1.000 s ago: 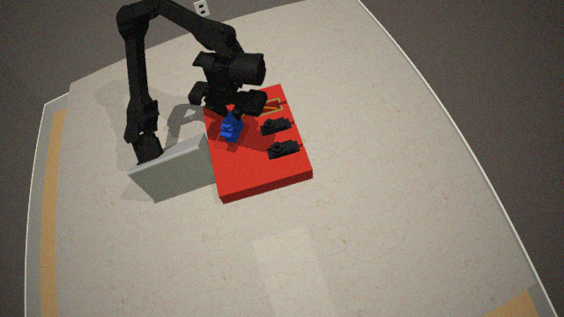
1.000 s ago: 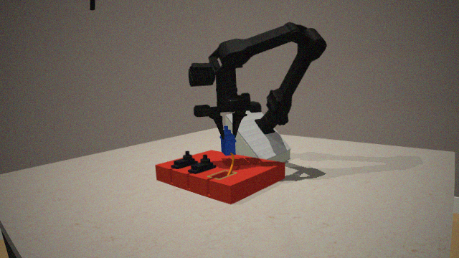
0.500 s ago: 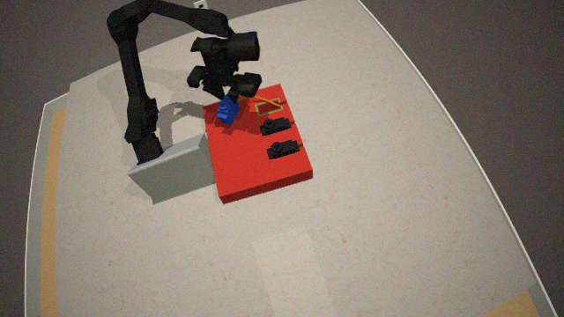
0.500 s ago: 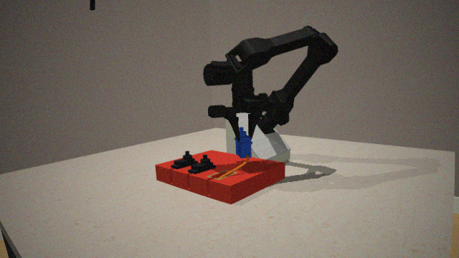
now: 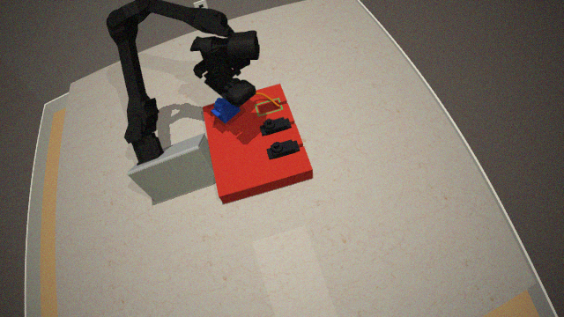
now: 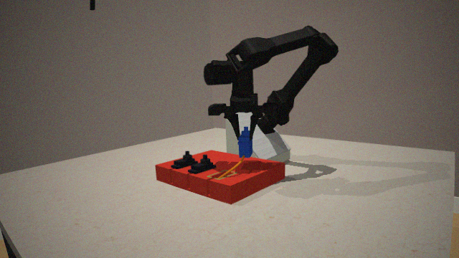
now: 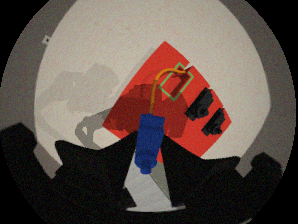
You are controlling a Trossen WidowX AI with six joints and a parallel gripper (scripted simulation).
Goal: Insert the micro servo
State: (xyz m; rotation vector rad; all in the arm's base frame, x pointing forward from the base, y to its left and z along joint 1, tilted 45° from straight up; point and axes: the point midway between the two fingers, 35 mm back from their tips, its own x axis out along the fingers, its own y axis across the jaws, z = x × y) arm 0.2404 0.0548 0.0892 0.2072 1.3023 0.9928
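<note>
The red deck is 100 mm below my gripper tip, 70 mm to the right of it and 10 mm behind it.
</note>
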